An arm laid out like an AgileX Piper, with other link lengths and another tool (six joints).
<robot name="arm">
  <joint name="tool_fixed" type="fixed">
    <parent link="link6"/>
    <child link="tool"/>
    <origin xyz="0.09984 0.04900 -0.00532" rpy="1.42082 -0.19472 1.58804"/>
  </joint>
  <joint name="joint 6" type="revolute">
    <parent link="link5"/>
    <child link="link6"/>
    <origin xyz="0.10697 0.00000 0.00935" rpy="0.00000 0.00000 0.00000"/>
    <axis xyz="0.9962 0 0.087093"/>
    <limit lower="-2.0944" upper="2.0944"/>
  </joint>
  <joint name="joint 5" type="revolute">
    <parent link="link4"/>
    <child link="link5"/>
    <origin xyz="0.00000 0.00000 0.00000" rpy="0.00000 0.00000 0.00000"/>
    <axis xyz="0 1 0"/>
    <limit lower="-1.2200" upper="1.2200"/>
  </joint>
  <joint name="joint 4" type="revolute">
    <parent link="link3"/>
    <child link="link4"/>
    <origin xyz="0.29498 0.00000 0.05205" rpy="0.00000 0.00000 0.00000"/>
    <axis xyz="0.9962 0 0.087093"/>
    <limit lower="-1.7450" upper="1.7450"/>
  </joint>
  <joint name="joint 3" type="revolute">
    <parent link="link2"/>
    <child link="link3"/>
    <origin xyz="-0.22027 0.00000 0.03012" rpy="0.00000 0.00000 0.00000"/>
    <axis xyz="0 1 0"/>
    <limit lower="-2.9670" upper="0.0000"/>
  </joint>
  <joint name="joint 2" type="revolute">
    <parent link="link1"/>
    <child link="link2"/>
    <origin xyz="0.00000 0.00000 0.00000" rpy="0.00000 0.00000 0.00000"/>
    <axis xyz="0 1 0"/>
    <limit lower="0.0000" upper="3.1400"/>
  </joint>
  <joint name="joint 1" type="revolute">
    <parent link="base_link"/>
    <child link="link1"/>
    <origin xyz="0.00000 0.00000 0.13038" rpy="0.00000 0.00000 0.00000"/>
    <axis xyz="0 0 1"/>
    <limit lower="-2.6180" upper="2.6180"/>
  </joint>
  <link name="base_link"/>
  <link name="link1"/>
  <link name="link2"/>
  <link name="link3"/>
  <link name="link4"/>
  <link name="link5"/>
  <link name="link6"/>
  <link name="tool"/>
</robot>
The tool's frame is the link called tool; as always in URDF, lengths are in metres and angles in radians.
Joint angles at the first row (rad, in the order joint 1, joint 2, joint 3, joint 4, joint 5, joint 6):
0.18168, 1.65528, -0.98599, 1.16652, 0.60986, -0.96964
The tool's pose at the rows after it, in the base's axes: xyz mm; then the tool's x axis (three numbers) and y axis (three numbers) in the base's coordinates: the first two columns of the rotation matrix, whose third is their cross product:
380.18 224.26 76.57 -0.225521 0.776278 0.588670 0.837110 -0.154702 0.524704
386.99 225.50 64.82 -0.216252 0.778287 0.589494 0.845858 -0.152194 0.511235
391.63 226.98 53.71 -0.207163 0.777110 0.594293 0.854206 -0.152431 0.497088
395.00 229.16 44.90 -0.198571 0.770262 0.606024 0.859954 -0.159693 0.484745
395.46 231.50 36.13 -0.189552 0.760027 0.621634 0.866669 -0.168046 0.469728
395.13 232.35 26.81 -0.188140 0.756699 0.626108 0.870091 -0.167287 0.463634
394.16 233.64 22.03 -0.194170 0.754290 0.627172 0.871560 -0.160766 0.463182
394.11 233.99 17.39 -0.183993 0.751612 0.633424 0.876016 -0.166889 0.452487
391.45 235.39 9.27 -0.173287 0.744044 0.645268 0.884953 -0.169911 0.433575
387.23 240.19 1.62 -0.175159 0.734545 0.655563 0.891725 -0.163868 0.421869
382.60 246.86 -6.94 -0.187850 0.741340 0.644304 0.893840 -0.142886 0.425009
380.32 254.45 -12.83 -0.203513 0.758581 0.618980 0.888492 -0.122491 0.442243
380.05 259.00 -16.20 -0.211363 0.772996 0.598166 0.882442 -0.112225 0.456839
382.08 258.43 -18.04 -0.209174 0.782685 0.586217 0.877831 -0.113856 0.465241
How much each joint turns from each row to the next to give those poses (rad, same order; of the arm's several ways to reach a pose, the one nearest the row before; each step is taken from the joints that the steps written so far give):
0.00001, 0.07085, -0.04531, 0.01683, -0.00228, -0.00962
0.00000, 0.05953, -0.03648, 0.00722, -0.00202, -0.00990
-0.00002, 0.05170, -0.02729, 0.01669, 0.00002, -0.01633
0.00002, 0.04288, -0.01821, 0.03566, 0.00190, -0.02882
0.00000, 0.03586, -0.00643, 0.04525, 0.00581, -0.03701
-0.00001, 0.02968, -0.00238, 0.03435, 0.00001, -0.03965
0.00174, 0.01590, -0.00224, 0.01732, 0.00228, -0.02532
-0.00049, 0.01593, -0.00236, 0.01357, 0.00161, -0.00694
0.00001, 0.02601, 0.00004, 0.02457, 0.00968, -0.01937
0.00871, 0.02610, -0.00001, 0.03283, 0.00871, -0.03248
0.02270, 0.01724, -0.00001, 0.01192, -0.01738, -0.02147
0.03186, 0.00407, -0.00001, 0.00415, -0.04114, -0.01031
0.02215, -0.00004, 0.00003, 0.00228, -0.03516, -0.00365
0.00443, 0.00003, -0.00004, 0.00191, -0.02025, -0.00236

